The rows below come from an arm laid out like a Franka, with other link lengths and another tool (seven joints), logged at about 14 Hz.
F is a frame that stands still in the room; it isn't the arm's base.
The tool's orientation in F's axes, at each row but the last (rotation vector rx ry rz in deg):
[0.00, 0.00, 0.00]
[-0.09, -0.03, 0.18]
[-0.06, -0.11, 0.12]
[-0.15, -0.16, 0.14]
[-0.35, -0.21, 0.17]
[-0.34, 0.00, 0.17]
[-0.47, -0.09, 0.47]
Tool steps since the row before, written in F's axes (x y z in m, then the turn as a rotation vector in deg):
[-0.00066, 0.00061, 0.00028, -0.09, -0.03, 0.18]
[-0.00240, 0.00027, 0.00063, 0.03, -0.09, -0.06]
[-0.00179, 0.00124, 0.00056, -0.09, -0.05, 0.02]
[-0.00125, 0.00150, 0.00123, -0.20, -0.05, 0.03]
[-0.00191, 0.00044, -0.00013, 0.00, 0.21, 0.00]
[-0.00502, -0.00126, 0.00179, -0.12, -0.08, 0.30]
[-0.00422, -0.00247, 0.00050, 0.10, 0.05, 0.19]
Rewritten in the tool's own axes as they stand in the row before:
[-0.00066, 0.00061, 0.00028, -0.09, -0.03, 0.18]
[-0.00240, 0.00028, 0.00063, 0.03, -0.09, -0.06]
[-0.00179, 0.00124, 0.00056, -0.09, -0.05, 0.02]
[-0.00124, 0.00150, 0.00124, -0.20, -0.05, 0.03]
[-0.00191, 0.00045, -0.00012, 0.00, 0.21, 0.00]
[-0.00502, -0.00126, 0.00178, -0.12, -0.08, 0.30]
[-0.00424, -0.00244, 0.00049, 0.10, 0.05, 0.19]

